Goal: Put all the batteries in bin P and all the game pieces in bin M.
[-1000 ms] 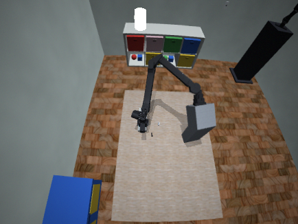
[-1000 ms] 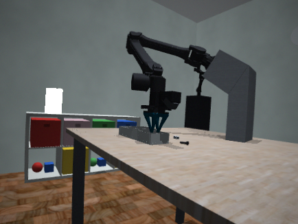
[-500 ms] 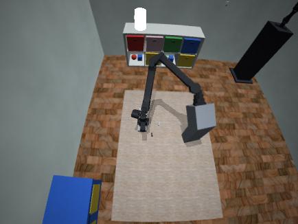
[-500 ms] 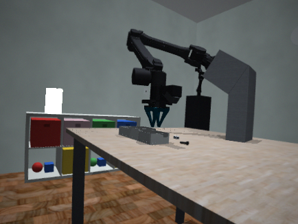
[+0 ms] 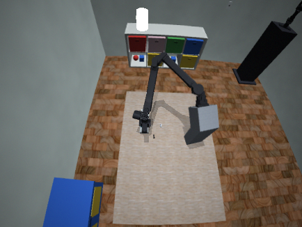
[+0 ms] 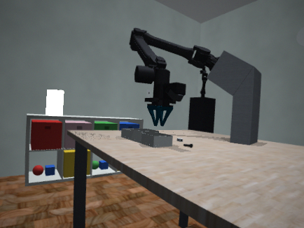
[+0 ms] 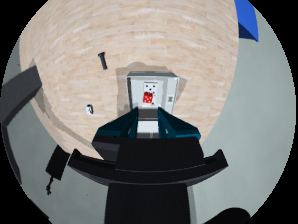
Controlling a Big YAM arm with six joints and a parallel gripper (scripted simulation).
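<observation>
Right now the red game piece is 6 cm below my hand. From my hand the other things lie so: green piece (17 cm to the right, 6 cm below); white piece (7 cm below); black object (9 cm behind, 8 cm to the left, 7 cm below).
</observation>
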